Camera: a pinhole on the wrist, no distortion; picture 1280 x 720 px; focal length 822.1 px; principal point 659.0 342.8 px. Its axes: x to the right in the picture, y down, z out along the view. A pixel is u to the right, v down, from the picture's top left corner.
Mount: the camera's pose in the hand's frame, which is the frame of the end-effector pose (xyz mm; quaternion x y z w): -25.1 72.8 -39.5 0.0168 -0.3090 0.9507 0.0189
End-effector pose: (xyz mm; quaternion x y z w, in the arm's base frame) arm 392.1 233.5 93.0 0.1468 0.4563 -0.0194 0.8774
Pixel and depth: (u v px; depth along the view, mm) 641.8 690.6 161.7
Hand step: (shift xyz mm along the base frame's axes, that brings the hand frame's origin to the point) 14.8 -90.5 26.3
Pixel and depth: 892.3 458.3 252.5
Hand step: 45.3 -147.8 130.0
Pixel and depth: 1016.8 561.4 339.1
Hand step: 17.7 -256.0 191.7
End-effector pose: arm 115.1 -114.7 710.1 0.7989 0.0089 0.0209 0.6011
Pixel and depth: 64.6 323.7 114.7
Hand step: 62.3 -48.3 -7.6
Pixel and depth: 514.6 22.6 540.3
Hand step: 113.9 -471.0 -215.1
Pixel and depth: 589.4 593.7 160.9
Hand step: -7.1 -42.0 -76.6
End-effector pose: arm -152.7 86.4 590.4 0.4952 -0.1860 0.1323 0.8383
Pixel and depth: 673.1 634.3 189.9
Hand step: -0.4 -110.9 -52.2
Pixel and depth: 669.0 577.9 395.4
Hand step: 38.9 -308.4 -113.8
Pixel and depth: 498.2 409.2 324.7
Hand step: 59.4 -245.4 -0.6
